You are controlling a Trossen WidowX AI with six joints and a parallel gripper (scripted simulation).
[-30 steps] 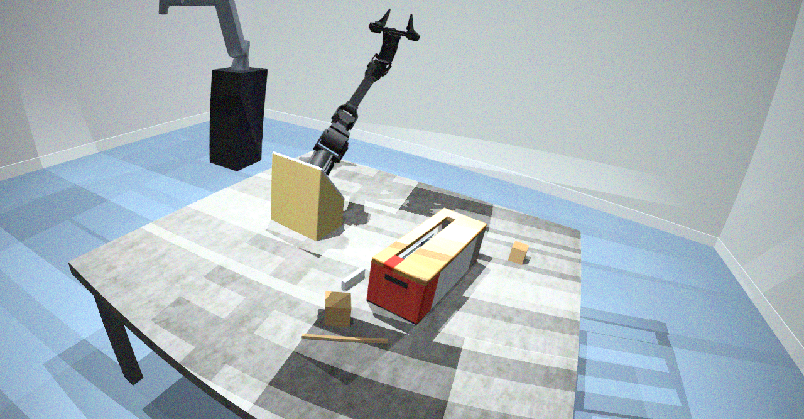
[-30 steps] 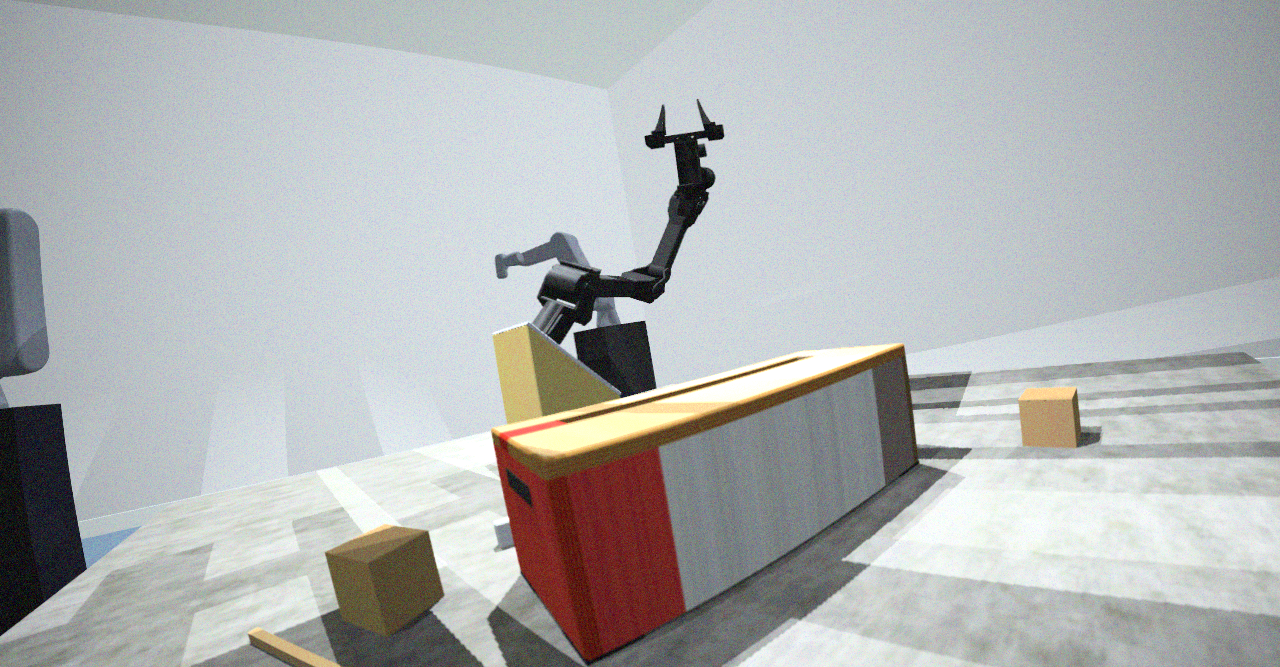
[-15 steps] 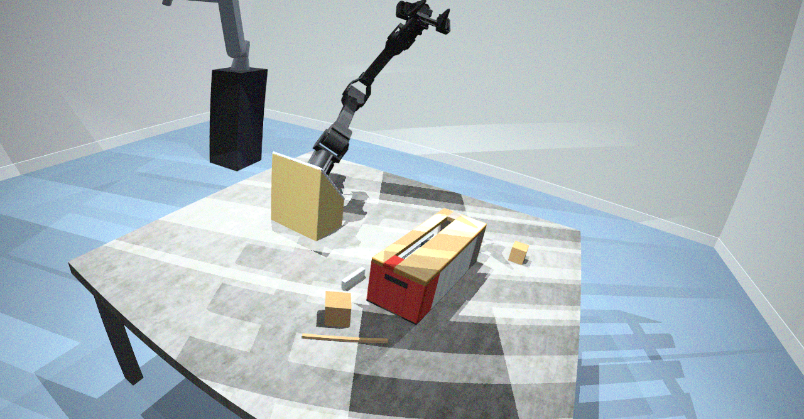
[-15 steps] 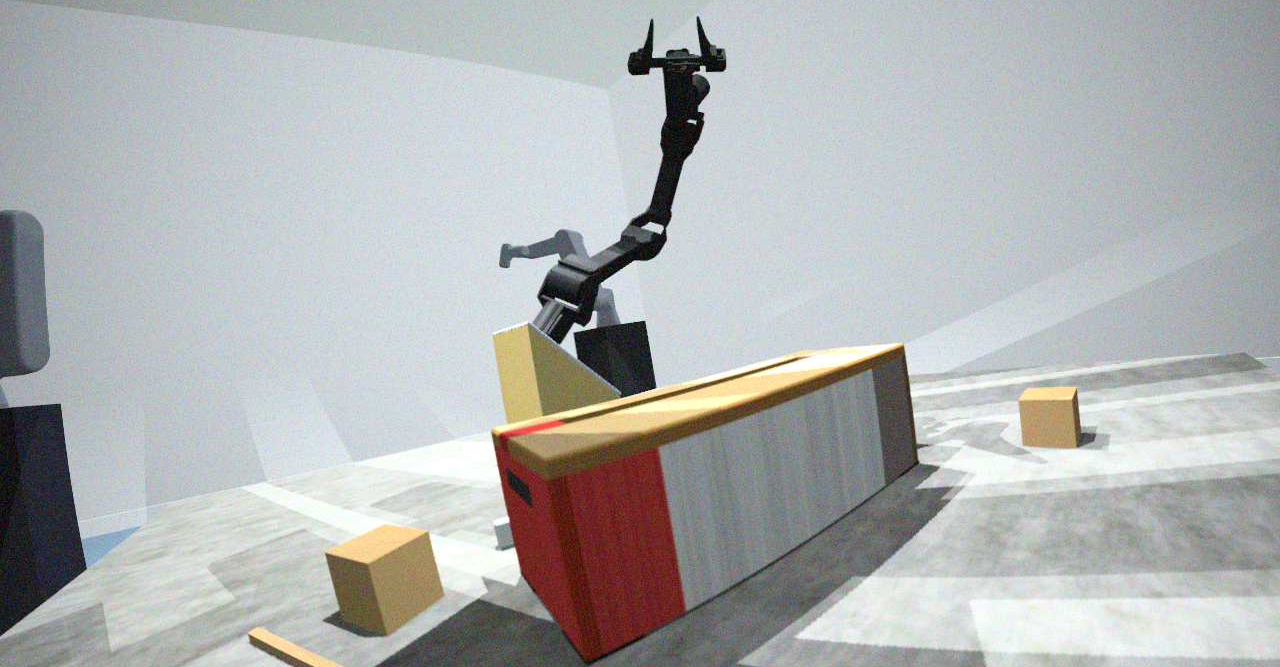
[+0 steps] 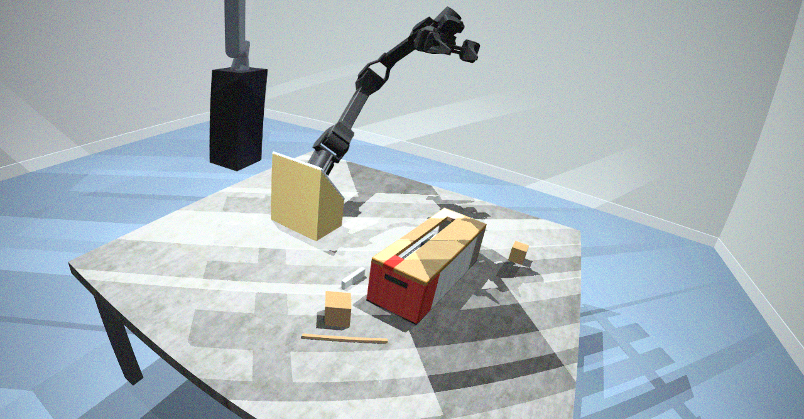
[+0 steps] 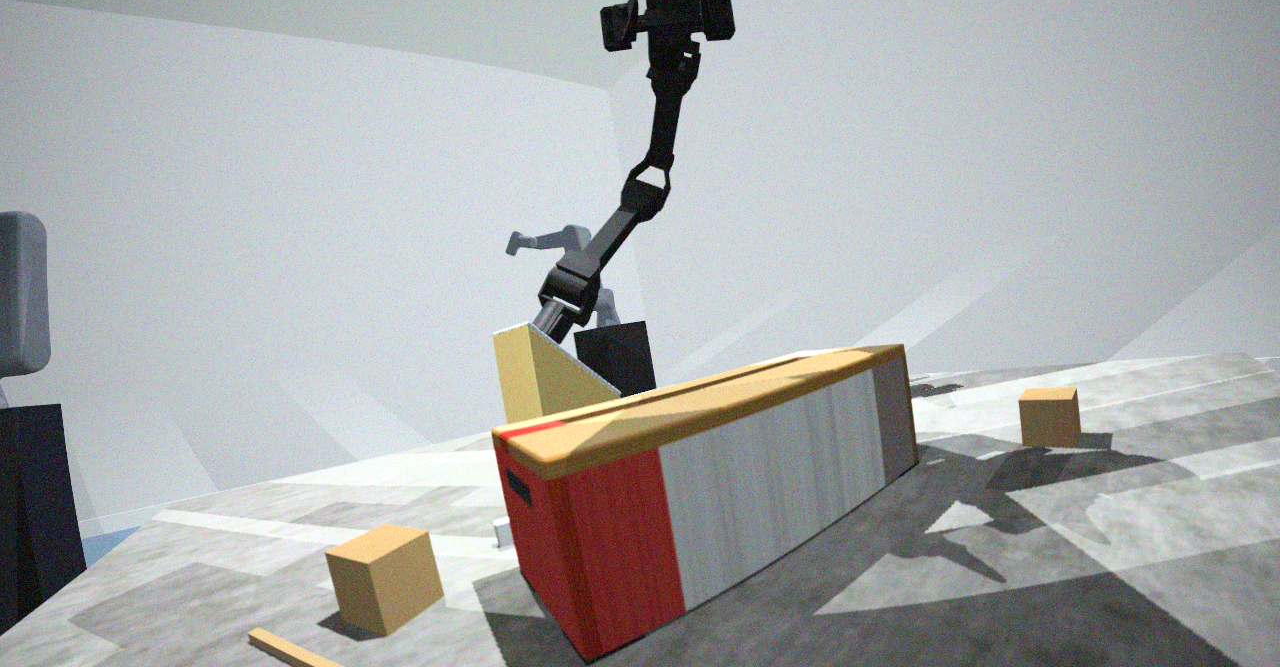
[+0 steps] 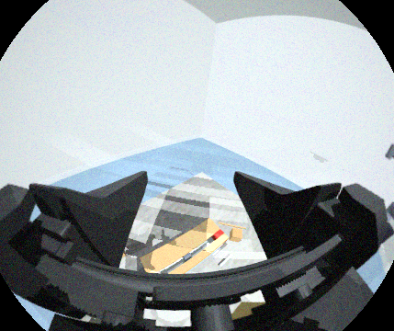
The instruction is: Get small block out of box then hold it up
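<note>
Now: gripper tip 1 cm past the long box, 8 cm to the left of it and 53 cm above it. Round my gripper tip: tan cube (11 cm behind, 36 cm to the right, 57 cm below); thin wooden stick (6 cm behind, 42 cm to the right, 59 cm below); dark bluish block (1 cm ahead, 6 cm to the right, 51 cm below).
</note>
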